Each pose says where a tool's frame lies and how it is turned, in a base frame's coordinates. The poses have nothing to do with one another.
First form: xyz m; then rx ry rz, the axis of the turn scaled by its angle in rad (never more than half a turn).
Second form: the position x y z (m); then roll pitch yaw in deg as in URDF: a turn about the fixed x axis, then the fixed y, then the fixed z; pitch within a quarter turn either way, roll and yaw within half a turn. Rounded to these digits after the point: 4 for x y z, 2 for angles.
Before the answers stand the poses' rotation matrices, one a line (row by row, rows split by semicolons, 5 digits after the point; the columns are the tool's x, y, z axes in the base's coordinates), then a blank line. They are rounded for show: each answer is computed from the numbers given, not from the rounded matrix.
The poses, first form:
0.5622 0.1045 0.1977 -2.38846 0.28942 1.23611
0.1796 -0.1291 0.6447 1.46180 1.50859 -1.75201
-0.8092 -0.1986 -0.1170 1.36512 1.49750 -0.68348
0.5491 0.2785 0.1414 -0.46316 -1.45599 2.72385
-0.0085 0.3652 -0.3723 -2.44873 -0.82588 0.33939
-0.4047 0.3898 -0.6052 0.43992 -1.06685 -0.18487
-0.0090 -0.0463 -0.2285 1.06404 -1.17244 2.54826
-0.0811 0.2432 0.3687 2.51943 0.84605 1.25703
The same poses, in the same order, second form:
0.58010 -0.37338 -0.72393; 0.01319 -0.88433 0.46667; -0.81444 -0.28026 -0.50807
-0.37068 0.81857 -0.43880; 0.31239 -0.33504 -0.88891; -0.87465 -0.46658 -0.13152
0.08890 0.95684 0.27669; 0.41790 0.21632 -0.88236; -0.90413 0.19407 -0.38063
-0.95585 0.12214 -0.26728; 0.15439 -0.56518 -0.81039; -0.25004 -0.81587 0.52137
0.78170 0.48735 -0.38915; 0.62016 -0.67343 0.40236; -0.06597 -0.55586 -0.82865
0.47758 -0.06357 -0.87628; -0.35471 0.89853 -0.25851; 0.80380 0.43428 0.40657
-0.73968 -0.39564 0.54438; -0.15602 -0.68607 -0.71061; 0.65463 -0.61055 0.44574
0.47413 0.40260 0.78302; 0.57385 -0.81579 0.07198; 0.66776 0.41520 -0.61782

0.5622 0.1045 0.1977 -151.12 54.53 1.30
0.1796 -0.1291 0.6447 -105.74 61.00 139.88
-0.8092 -0.1986 -0.1170 152.98 64.71 77.99
0.5491 0.2785 0.1414 -57.42 14.48 170.82
-0.0085 0.3652 -0.3723 -146.15 3.78 38.43
-0.4047 0.3898 -0.6052 46.89 -53.49 -36.60
-0.0090 -0.0463 -0.2285 -53.87 -40.89 -168.09
-0.0811 0.2432 0.3687 146.10 -41.89 50.44

